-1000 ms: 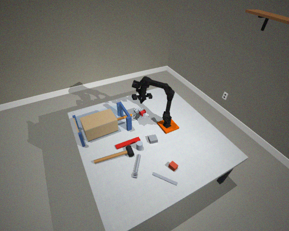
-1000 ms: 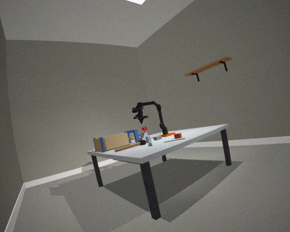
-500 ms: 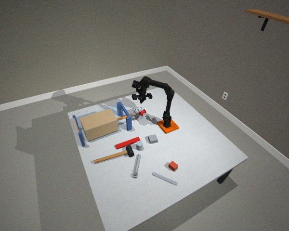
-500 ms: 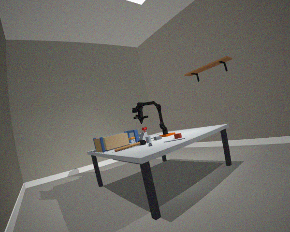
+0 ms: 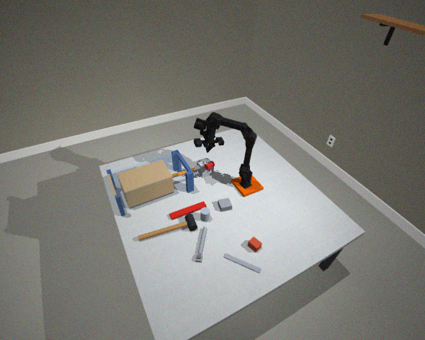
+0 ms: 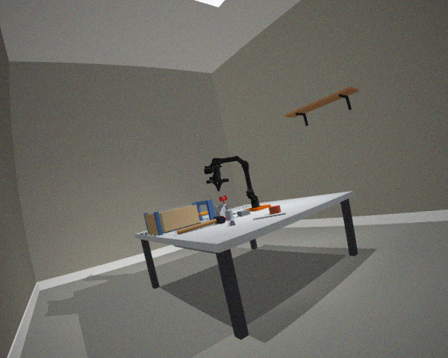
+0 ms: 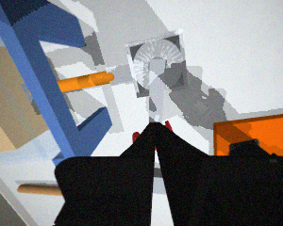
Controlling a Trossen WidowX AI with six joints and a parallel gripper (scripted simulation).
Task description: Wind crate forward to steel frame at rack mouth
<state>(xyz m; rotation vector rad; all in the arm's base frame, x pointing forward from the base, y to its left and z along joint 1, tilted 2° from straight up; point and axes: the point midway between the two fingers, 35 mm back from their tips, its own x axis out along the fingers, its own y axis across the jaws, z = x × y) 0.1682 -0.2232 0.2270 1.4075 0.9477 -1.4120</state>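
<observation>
The red knob is 20 mm ahead of my gripper tip, 50 mm to the left of it and 80 mm below it. From my gripper tip the other things lie so: grey winch 30 mm behind, 50 mm to the right, 180 mm below; then grey crank arm 20 mm to the left, 110 mm below; then grey block 60 mm ahead, 290 mm to the left, 200 mm below.
</observation>
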